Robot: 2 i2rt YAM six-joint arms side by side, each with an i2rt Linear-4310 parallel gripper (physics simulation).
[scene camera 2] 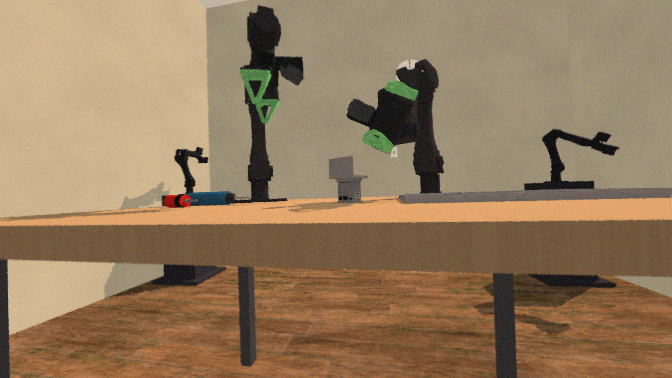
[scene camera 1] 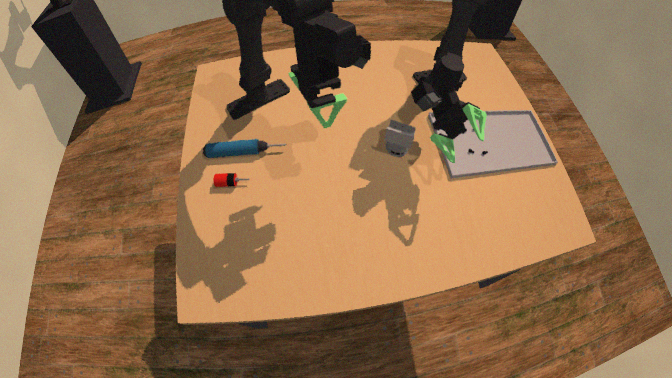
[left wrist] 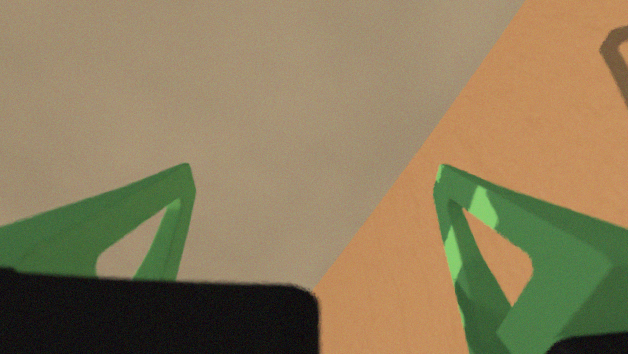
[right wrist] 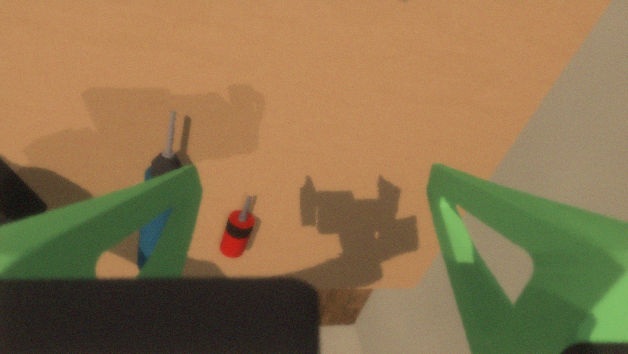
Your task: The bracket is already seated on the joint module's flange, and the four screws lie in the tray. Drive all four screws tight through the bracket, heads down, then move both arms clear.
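Frame: origin at the left arm's base, x left, y back, z up, level; centimetres.
Seen in the pictures: left gripper, fingertip midpoint: (scene camera 2: 387, 106) (scene camera 1: 466, 151) (left wrist: 314, 177); right gripper, fingertip midpoint: (scene camera 2: 260, 114) (scene camera 1: 318, 113) (right wrist: 314, 177); right arm's base, link origin: (scene camera 2: 260, 201) (scene camera 1: 258, 99).
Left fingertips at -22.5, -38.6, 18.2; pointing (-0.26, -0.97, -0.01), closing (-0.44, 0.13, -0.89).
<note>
A point is followed by its place in that frame, as x, y, z.
The grey joint module with its bracket (scene camera 1: 399, 136) (scene camera 2: 348, 179) stands upright on the table between the arms. The grey tray (scene camera 1: 525, 142) @[14.9, -33.8, 0.4] (scene camera 2: 470, 195) @[-7.6, -38.5, 1.2] lies to its right. Small dark screws (scene camera 1: 471, 151) @[-8.3, -30.9, 0.9] (scene camera 1: 484, 153) @[-4.5, -33.0, 1.3] lie in the tray; the left arm hides part of it. A blue driver (scene camera 1: 232, 148) @[-71.5, -9.6, 3.7] (scene camera 2: 210, 198) @[-69.6, -11.0, 2.1] (right wrist: 154, 230) @[-71.0, -8.2, 4.1] and a short red driver (scene camera 1: 225, 180) @[-75.2, -18.2, 3.1] (scene camera 2: 176, 201) @[-74.3, -19.4, 1.7] (right wrist: 237, 234) @[-73.7, -17.4, 3.4] lie at the left of the table. My left gripper (scene camera 1: 468, 150) @[-22.5, -38.6, 18.2] (left wrist: 314, 177) @[-22.5, -38.6, 18.2] is open and empty above the tray's near-left part. My right gripper (right wrist: 314, 177) @[-50.7, -22.6, 22.8] is open and empty, high above the table.
The wooden table (scene camera 1: 320, 280) @[-60.3, -49.1, 0.0] (scene camera 2: 320, 245) @[-34.3, -62.4, -2.0] carries everything. The right arm's base plate (scene camera 1: 258, 99) @[-60.9, 6.1, 3.0] stands behind the blue driver. Dark pedestals (scene camera 1: 87, 55) (scene camera 1: 495, 20) stand beyond the table, and two further small arms (scene camera 2: 187, 167) (scene camera 2: 555, 155) show in the background.
</note>
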